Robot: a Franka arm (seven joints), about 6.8 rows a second.
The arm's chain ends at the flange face. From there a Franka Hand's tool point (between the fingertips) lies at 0.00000 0.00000 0.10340 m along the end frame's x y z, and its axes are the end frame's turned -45 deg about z.
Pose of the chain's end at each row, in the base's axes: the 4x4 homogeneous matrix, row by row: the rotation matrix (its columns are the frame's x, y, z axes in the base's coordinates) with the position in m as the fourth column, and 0 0 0 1 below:
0.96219 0.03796 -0.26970 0.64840; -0.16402 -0.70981 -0.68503 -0.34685; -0.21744 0.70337 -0.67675 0.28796; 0 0 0 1
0.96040 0.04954 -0.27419 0.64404; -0.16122 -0.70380 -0.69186 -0.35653; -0.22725 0.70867 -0.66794 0.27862; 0 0 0 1
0.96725 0.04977 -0.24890 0.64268; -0.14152 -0.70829 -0.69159 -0.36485; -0.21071 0.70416 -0.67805 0.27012; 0 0 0 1
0.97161 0.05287 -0.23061 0.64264; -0.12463 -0.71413 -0.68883 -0.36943; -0.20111 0.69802 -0.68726 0.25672; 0 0 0 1
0.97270 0.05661 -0.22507 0.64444; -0.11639 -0.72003 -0.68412 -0.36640; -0.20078 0.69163 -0.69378 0.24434; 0 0 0 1
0.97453 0.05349 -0.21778 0.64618; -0.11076 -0.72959 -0.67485 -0.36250; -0.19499 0.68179 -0.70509 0.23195; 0 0 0 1
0.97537 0.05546 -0.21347 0.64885; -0.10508 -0.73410 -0.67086 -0.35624; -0.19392 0.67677 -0.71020 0.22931; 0 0 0 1
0.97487 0.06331 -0.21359 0.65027; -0.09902 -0.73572 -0.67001 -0.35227; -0.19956 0.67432 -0.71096 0.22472; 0 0 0 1
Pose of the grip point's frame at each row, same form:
0.65353 0.70721 -0.26970 0.62051; 0.38593 -0.61789 -0.68503 -0.41768; -0.65111 0.34360 -0.67675 0.21798; 0 0 0 1
0.64408 0.71414 -0.27419 0.61569; 0.38366 -0.61166 -0.69186 -0.42807; -0.66180 0.34042 -0.66794 0.20956; 0 0 0 1
0.64876 0.71914 -0.24890 0.61694; 0.40077 -0.60091 -0.69159 -0.43636; -0.64691 0.34892 -0.67805 0.20001; 0 0 0 1
0.64965 0.72442 -0.23061 0.61879; 0.41684 -0.59309 -0.68883 -0.44066; -0.63578 0.35137 -0.68726 0.18566; 0 0 0 1
0.64777 0.72783 -0.22507 0.62117; 0.42684 -0.59144 -0.68412 -0.43714; -0.63103 0.34708 -0.69378 0.17260; 0 0 0 1
0.65127 0.72692 -0.21778 0.62366; 0.43758 -0.59422 -0.67485 -0.43228; -0.61998 0.34422 -0.70509 0.15904; 0 0 0 1
0.65047 0.72891 -0.21347 0.62678; 0.44478 -0.59339 -0.67086 -0.42561; -0.61567 0.34143 -0.71020 0.15588; 0 0 0 1
0.64457 0.73410 -0.21359 0.62818; 0.45021 -0.59025 -0.67001 -0.42155; -0.61793 0.33571 -0.71096 0.15121; 0 0 0 1

